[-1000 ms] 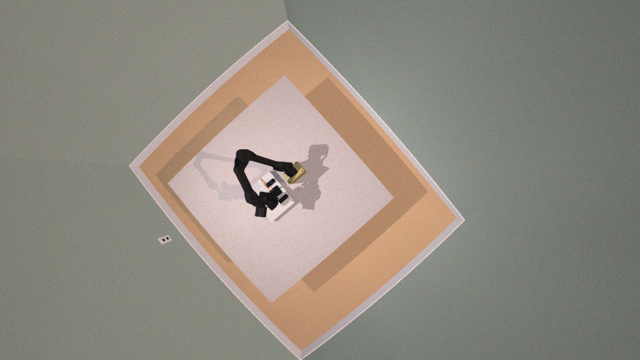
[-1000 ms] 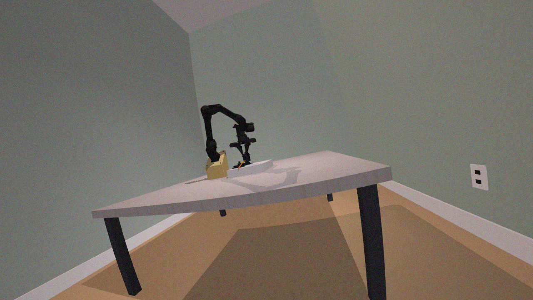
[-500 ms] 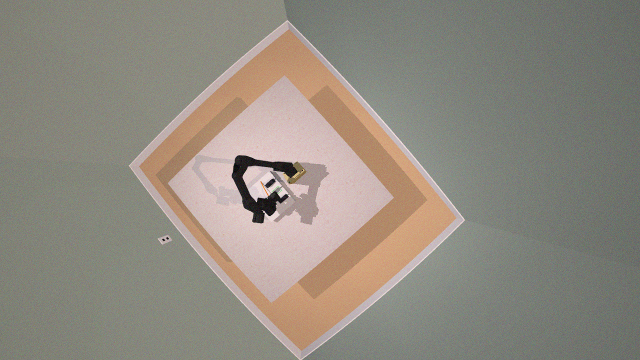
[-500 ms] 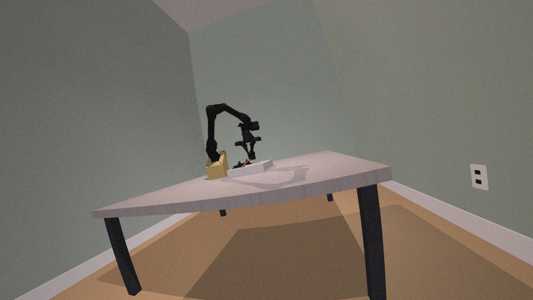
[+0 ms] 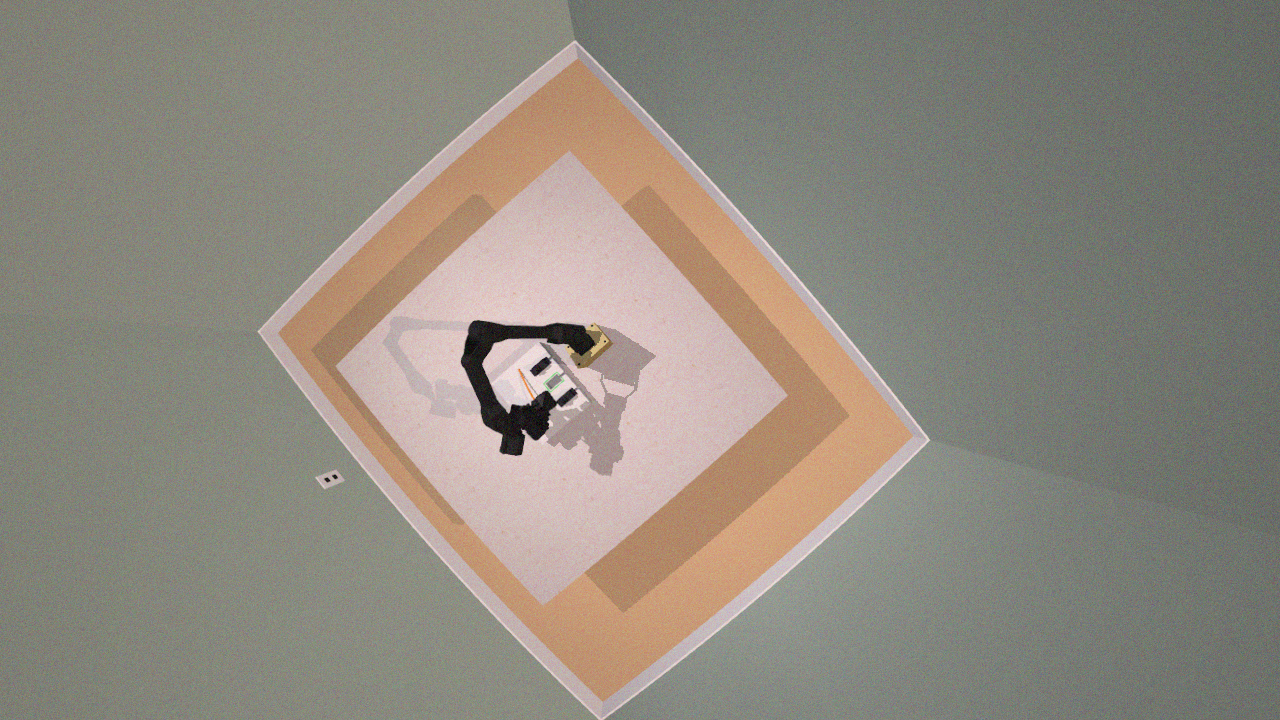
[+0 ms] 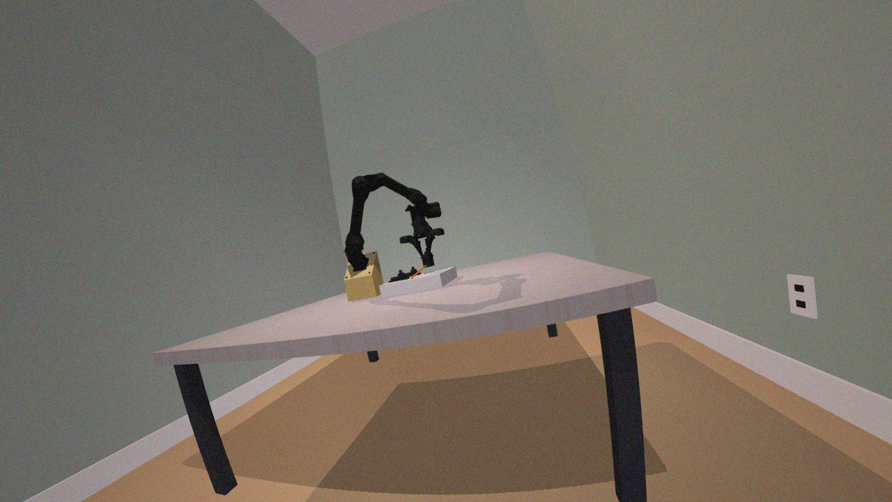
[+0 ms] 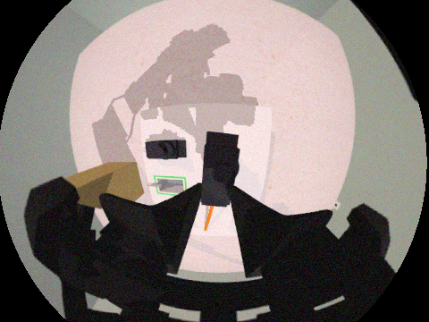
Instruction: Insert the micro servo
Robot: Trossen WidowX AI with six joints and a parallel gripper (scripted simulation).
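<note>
My gripper tip is 10 cm above the white deck, 4 cm to the left of it and 2 cm short of it.
</note>
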